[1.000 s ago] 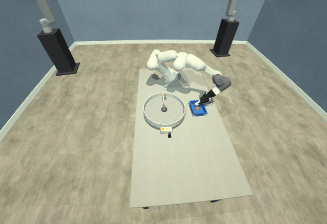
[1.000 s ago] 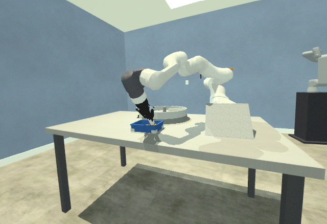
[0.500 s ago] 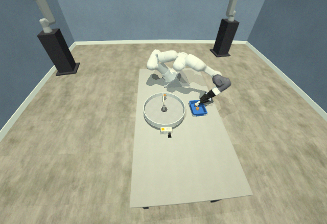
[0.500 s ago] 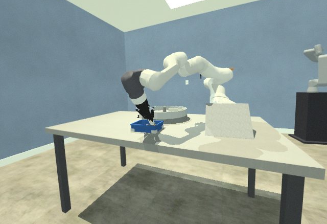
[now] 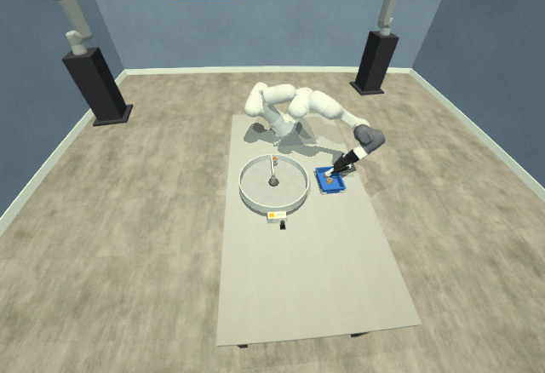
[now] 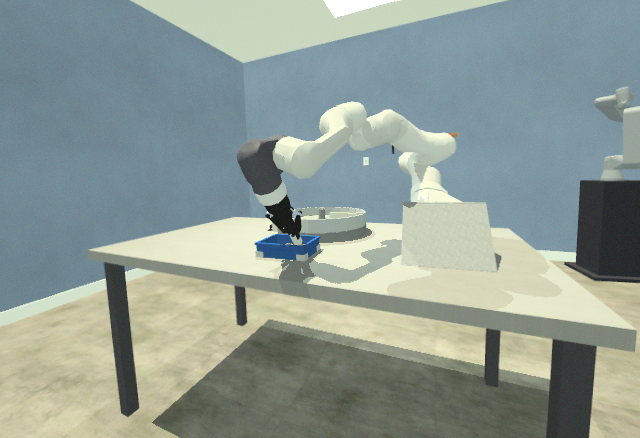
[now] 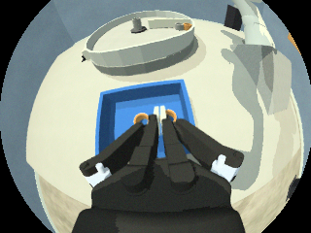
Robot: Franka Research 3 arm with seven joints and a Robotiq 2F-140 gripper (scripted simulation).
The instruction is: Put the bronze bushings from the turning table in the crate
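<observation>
The crate lies 30 mm below my hand, 30 mm ahead of it and 10 mm to the right of it. The rest, counted from my hand: turning table 380 mm to the right, 10 mm below, 10 mm ahead.
</observation>
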